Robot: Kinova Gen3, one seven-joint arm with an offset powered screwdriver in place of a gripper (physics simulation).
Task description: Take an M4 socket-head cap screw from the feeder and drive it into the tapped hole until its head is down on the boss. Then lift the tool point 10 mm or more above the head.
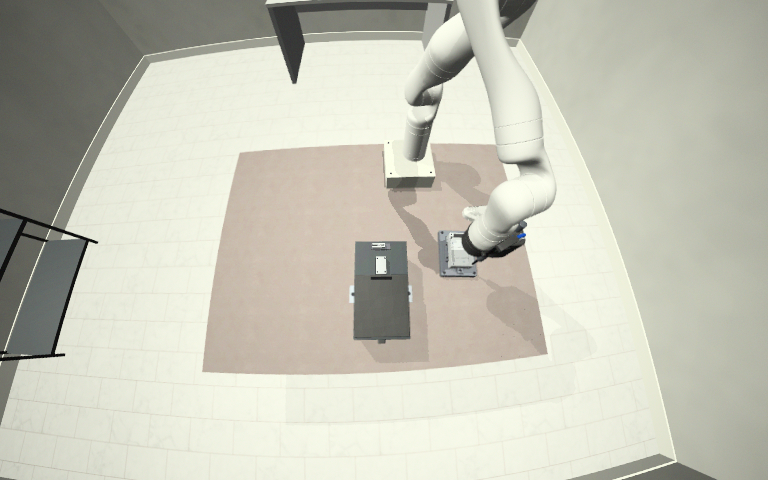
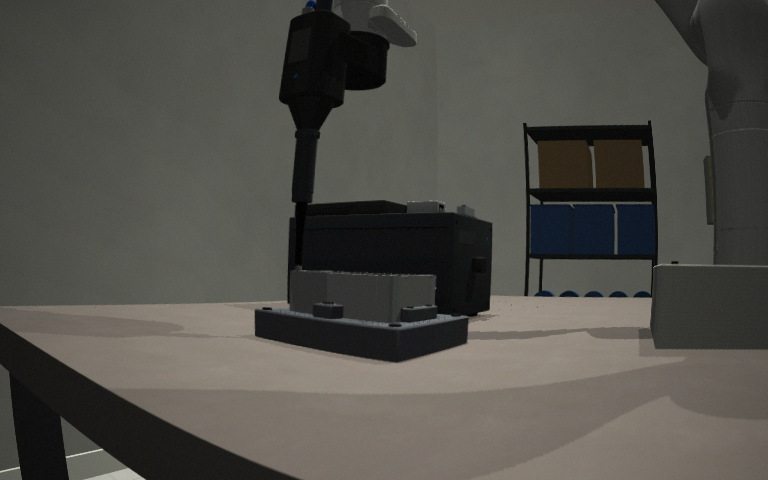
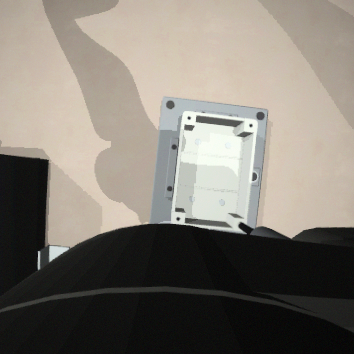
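Note:
The screwdriver (image 2: 298, 263) (image 3: 242, 227) stands nearly upright, its dark bit reaching down to a corner boss of the light grey open housing (image 1: 456, 258) (image 2: 362, 295) (image 3: 246, 170). A tiny grey piece (image 2: 298, 267), which looks like the screw's head, shows between the bit's tip and the boss top. Its thread and the tapped hole are hidden, and whether the head touches the boss is too small to tell. The housing sits on the blue-grey fixture plate (image 1: 444, 269) (image 2: 339, 339) (image 3: 167, 122). The dark box-shaped feeder (image 1: 381, 308) (image 2: 373, 246) (image 3: 22, 200) stands beside the fixture.
The arm's pale base block (image 1: 408, 181) (image 2: 707, 305) stands on the pinkish table top (image 1: 271, 226) (image 2: 254, 373) (image 3: 120, 30). Small light blocks (image 1: 381, 264) (image 2: 424, 206) sit on the feeder. A shelf rack (image 2: 526, 226) with brown and blue boxes stands in the background.

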